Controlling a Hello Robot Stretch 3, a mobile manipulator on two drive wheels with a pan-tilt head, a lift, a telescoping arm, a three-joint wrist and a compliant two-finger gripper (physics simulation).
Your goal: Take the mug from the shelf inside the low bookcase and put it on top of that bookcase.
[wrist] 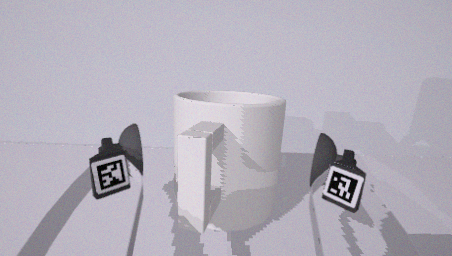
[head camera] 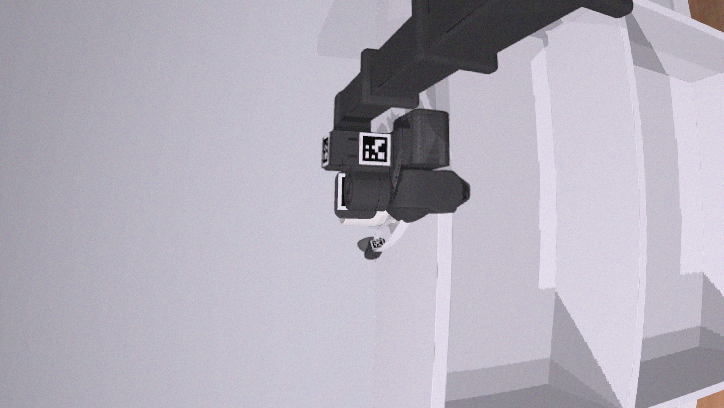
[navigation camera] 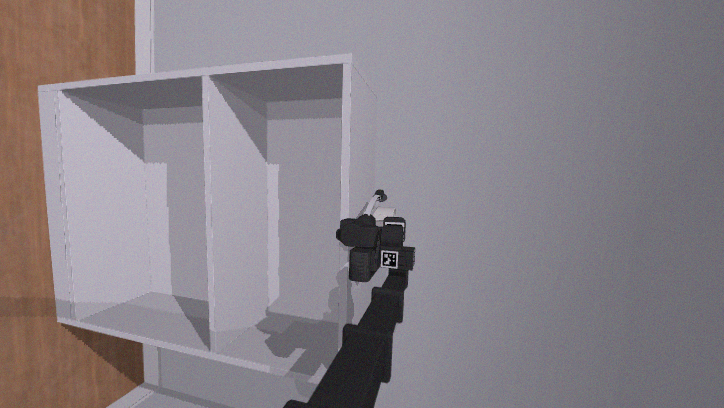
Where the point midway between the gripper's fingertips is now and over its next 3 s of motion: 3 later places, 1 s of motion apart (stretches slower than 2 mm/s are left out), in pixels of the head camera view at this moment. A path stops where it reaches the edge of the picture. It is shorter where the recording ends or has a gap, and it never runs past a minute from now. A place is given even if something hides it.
My gripper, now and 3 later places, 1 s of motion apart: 368, 199; 325, 197; 308, 196; 321, 194
